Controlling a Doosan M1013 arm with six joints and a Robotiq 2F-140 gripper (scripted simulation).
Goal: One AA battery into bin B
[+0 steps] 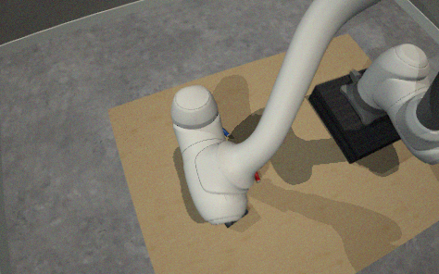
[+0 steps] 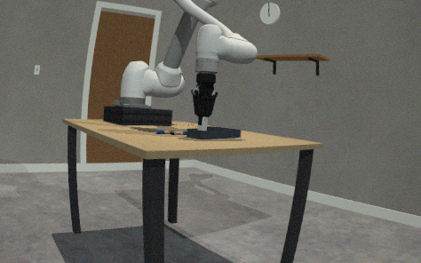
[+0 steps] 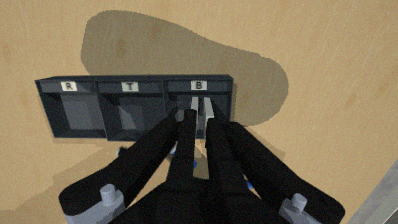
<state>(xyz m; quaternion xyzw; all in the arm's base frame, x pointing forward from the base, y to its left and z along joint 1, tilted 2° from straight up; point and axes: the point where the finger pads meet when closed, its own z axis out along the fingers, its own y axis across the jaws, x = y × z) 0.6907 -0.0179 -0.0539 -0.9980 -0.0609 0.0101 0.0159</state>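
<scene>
The bin strip is 8 cm to the left of my hand, 3 cm below it and 2 cm behind it. Round my hand: black battery: 11 cm behind, 9 cm to the left, 4 cm below; red battery: 17 cm behind, 9 cm to the left, 4 cm below.
</scene>
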